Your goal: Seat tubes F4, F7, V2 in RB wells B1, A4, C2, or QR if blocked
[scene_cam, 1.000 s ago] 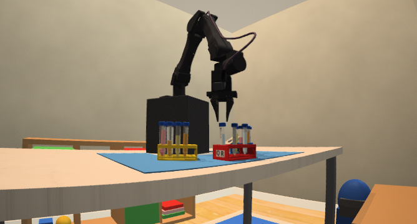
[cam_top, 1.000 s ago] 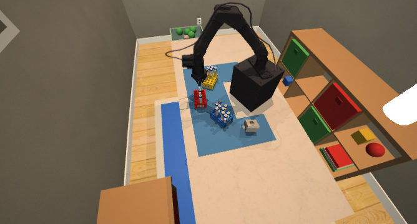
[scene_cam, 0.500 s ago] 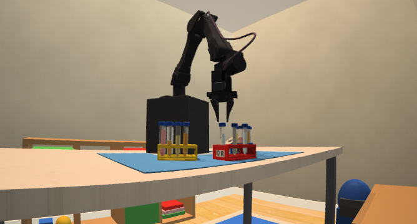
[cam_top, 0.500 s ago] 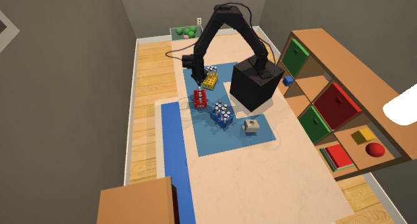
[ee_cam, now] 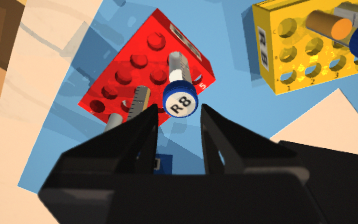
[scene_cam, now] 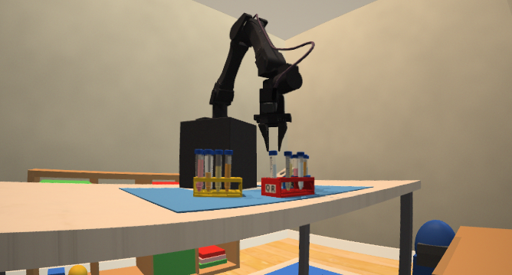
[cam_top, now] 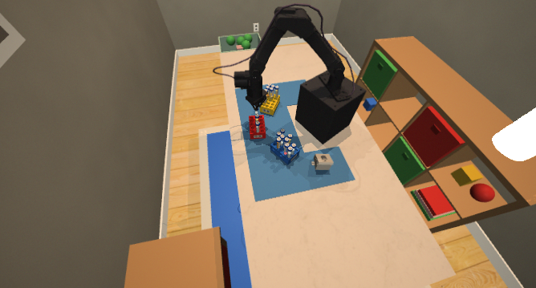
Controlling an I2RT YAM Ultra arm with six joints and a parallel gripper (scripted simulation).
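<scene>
Now: hand 10 mm short of the tube R8, 10 mm to the left of it and 70 mm above it. From my hand the other things lie so: red rack (10 mm ahead, 50 mm to the left, 110 mm below); rack RB (110 mm behind, 110 mm to the right, 110 mm below); tube (20 mm ahead, 40 mm to the left, 70 mm below).
</scene>
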